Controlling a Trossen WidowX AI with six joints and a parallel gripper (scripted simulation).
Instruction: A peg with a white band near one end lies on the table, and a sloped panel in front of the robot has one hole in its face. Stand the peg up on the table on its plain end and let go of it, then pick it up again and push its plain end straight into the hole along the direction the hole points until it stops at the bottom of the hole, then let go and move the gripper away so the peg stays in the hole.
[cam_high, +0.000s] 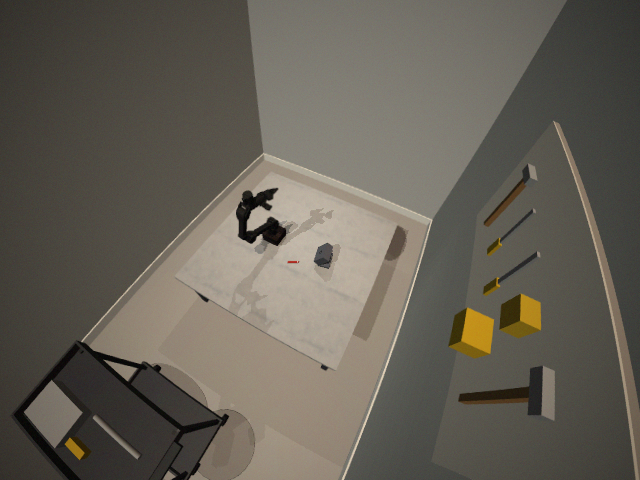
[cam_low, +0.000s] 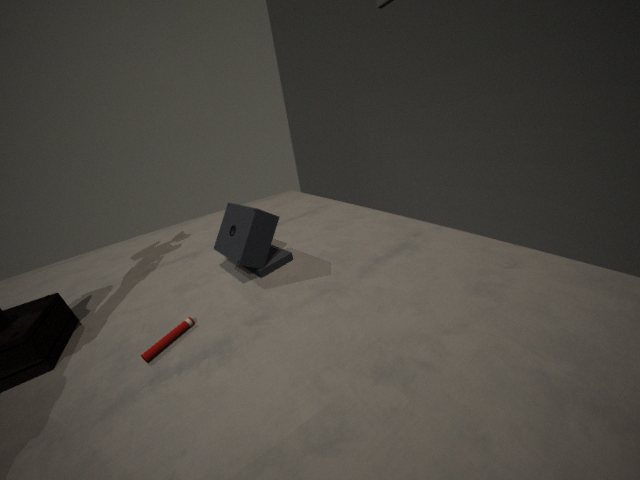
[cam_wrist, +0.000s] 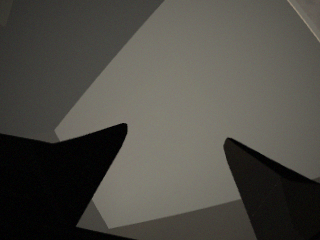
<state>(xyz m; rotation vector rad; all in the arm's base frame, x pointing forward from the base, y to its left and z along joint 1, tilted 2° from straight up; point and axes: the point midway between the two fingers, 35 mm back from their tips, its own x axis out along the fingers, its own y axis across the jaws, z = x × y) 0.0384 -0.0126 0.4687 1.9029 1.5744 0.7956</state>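
Now: gripper tip 54 cm above the red peg, 22 cm short of it and 8 cm to the left of it. Also, from my gripper tip: grey sloped panel (47 cm below, 36 cm ahead, 8 cm to the left).
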